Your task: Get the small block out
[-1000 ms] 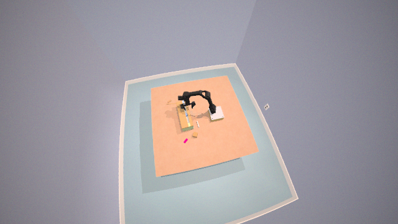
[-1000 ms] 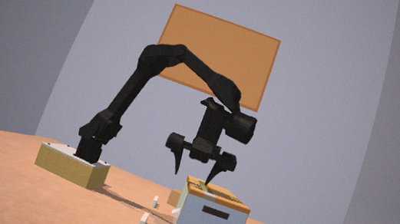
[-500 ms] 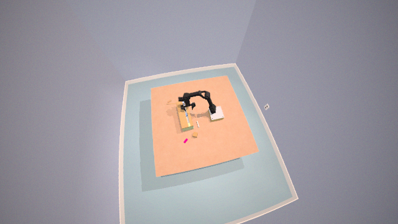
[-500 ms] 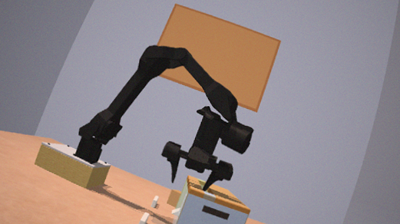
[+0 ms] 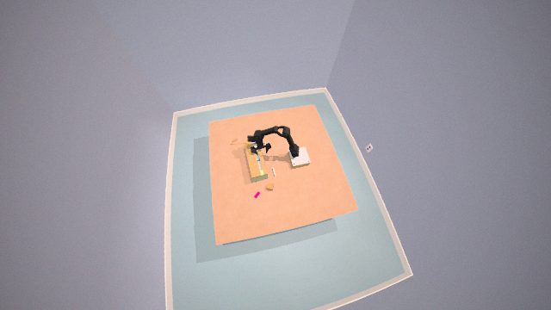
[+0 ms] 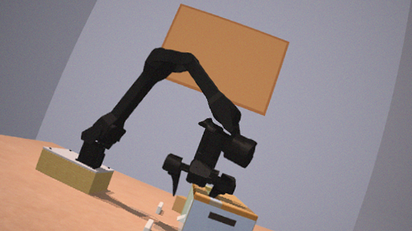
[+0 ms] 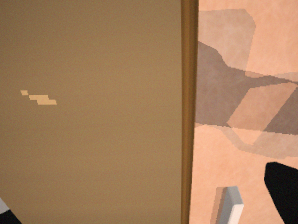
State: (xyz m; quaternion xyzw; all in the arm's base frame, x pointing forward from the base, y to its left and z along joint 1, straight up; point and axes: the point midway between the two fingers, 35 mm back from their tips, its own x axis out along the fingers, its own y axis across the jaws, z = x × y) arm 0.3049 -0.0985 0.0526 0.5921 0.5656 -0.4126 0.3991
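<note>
Now: the blue block 5 cm ahead of my gripper tip and 4 cm to the left of it. Also, from my gripper tip: tan cube: 31 cm to the left, 6 cm below, 2 cm ahead.
</note>
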